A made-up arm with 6 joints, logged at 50 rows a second.
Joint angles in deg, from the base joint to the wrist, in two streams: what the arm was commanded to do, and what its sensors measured. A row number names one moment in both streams.
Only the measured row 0 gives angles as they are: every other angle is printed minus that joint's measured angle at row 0.
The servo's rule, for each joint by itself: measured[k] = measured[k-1] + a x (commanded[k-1-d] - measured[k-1]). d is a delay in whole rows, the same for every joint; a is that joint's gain. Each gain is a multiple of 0.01, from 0.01 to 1. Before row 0 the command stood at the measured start. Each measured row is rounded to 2 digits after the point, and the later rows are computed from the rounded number. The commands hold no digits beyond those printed.
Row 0, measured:
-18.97, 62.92, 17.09, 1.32, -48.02, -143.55
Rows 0 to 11, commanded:
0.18, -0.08, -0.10, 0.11, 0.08, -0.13
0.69, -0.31, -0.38, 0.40, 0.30, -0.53
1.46, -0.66, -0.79, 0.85, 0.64, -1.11
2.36, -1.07, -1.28, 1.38, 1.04, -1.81
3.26, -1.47, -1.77, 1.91, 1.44, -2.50
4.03, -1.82, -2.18, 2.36, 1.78, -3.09
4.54, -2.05, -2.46, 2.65, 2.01, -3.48
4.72, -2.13, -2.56, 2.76, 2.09, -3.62
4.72, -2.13, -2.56, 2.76, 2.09, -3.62
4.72, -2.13, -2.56, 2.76, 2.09, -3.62
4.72, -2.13, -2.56, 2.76, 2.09, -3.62
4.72, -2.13, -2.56, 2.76, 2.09, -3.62
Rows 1 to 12, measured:
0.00, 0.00, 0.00, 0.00, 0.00, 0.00
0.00, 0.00, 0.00, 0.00, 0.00, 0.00
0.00, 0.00, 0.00, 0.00, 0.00, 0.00
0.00, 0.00, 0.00, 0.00, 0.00, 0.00
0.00, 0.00, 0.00, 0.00, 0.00, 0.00
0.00, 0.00, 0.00, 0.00, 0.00, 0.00
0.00, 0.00, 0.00, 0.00, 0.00, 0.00
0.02, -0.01, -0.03, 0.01, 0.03, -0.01
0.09, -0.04, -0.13, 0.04, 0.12, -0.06
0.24, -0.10, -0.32, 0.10, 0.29, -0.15
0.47, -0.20, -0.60, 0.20, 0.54, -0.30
0.78, -0.33, -0.94, 0.34, 0.84, -0.50
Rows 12 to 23, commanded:
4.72, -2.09, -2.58, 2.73, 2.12, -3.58
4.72, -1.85, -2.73, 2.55, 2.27, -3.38
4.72, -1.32, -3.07, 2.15, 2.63, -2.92
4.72, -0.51, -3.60, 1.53, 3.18, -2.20
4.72, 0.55, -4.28, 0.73, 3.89, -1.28
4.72, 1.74, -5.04, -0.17, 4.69, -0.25
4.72, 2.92, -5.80, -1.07, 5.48, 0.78
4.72, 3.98, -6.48, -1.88, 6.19, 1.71
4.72, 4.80, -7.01, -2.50, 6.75, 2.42
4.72, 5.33, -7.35, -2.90, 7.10, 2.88
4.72, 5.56, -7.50, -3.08, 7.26, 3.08
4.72, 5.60, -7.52, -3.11, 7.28, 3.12
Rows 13 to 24, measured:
1.14, -0.48, -1.30, 0.50, 1.15, -0.73
1.51, -0.64, -1.64, 0.67, 1.43, -0.98
1.86, -0.79, -1.91, 0.84, 1.65, -1.22
2.17, -0.92, -2.10, 0.99, 1.80, -1.44
2.45, -1.04, -2.23, 1.13, 1.90, -1.64
2.70, -1.15, -2.33, 1.26, 1.96, -1.82
2.92, -1.25, -2.40, 1.38, 2.00, -1.98
3.12, -1.33, -2.45, 1.49, 2.04, -2.12
3.30, -1.38, -2.53, 1.57, 2.12, -2.23
3.46, -1.37, -2.69, 1.62, 2.29, -2.29
3.60, -1.28, -2.95, 1.61, 2.58, -2.28
3.72, -1.10, -3.34, 1.54, 3.01, -2.19

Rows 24 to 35, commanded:
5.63, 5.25, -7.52, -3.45, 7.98, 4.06
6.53, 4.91, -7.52, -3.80, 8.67, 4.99
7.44, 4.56, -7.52, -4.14, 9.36, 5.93
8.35, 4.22, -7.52, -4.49, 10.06, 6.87
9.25, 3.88, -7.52, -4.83, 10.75, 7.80
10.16, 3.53, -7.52, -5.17, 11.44, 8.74
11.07, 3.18, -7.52, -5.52, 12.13, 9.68
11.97, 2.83, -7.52, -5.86, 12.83, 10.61
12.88, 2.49, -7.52, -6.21, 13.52, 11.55
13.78, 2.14, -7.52, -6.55, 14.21, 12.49
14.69, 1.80, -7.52, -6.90, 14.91, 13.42
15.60, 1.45, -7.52, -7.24, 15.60, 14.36
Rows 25 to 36, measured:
3.83, -0.82, -3.83, 1.40, 3.56, -2.02
3.93, -0.45, -4.40, 1.20, 4.19, -1.77
4.02, -0.01, -5.00, 0.95, 4.85, -1.46
4.10, 0.47, -5.58, 0.67, 5.48, -1.11
4.17, 0.96, -6.09, 0.38, 6.01, -0.75
4.23, 1.42, -6.50, 0.10, 6.42, -0.41
4.28, 1.84, -6.80, -0.16, 6.70, -0.09
4.43, 2.18, -7.01, -0.42, 7.12, 0.28
4.66, 2.45, -7.16, -0.69, 7.63, 0.70
4.97, 2.66, -7.26, -0.97, 8.20, 1.17
5.34, 2.82, -7.34, -1.25, 8.81, 1.68
5.77, 2.93, -7.39, -1.54, 9.45, 2.23

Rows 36 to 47, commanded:
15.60, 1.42, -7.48, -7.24, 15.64, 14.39
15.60, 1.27, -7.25, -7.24, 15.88, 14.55
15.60, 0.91, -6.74, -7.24, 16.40, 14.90
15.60, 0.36, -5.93, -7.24, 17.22, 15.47
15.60, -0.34, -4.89, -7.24, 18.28, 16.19
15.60, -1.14, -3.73, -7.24, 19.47, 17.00
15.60, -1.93, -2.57, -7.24, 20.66, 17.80
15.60, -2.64, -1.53, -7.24, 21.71, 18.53
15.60, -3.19, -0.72, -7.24, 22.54, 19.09
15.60, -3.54, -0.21, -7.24, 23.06, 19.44
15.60, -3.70, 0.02, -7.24, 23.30, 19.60
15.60, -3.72, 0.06, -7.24, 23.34, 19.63
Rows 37 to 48, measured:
6.25, 2.99, -7.43, -1.83, 10.11, 2.82
6.78, 3.01, -7.46, -2.13, 10.78, 3.44
7.35, 2.99, -7.48, -2.43, 11.46, 4.09
7.96, 2.94, -7.49, -2.73, 12.14, 4.76
8.60, 2.86, -7.50, -3.04, 12.82, 5.46
9.27, 2.75, -7.51, -3.35, 13.51, 6.18
9.97, 2.62, -7.51, -3.66, 14.20, 6.92
10.59, 2.50, -7.50, -3.95, 14.68, 7.59
11.14, 2.38, -7.43, -4.21, 15.08, 8.22
11.63, 2.23, -7.23, -4.45, 15.52, 8.82
12.07, 2.04, -6.85, -4.67, 16.08, 9.42
12.46, 1.80, -6.28, -4.88, 16.81, 10.03

